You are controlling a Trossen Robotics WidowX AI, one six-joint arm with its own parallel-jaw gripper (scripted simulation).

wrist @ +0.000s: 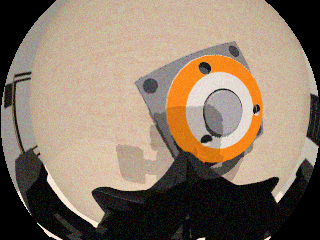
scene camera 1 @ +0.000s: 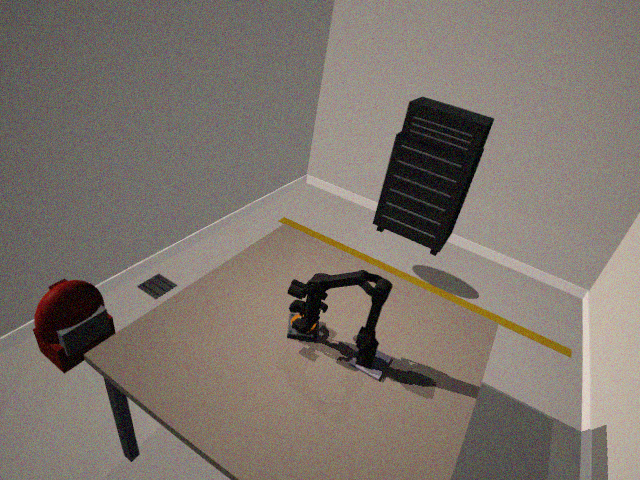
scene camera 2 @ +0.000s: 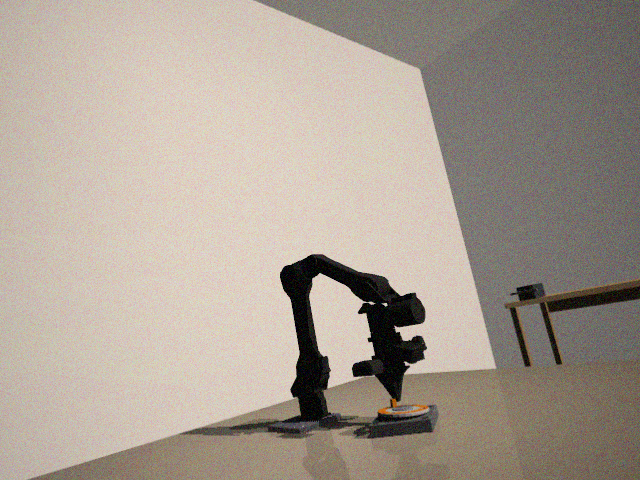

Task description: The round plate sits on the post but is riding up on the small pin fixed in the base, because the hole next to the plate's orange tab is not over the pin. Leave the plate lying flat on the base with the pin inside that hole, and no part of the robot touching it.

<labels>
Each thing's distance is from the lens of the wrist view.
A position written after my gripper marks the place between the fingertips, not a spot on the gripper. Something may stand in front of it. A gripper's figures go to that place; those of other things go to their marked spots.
my gripper (wrist: 184, 155): 0.10 m
base (wrist: 153, 86): 0.10 m
</labels>
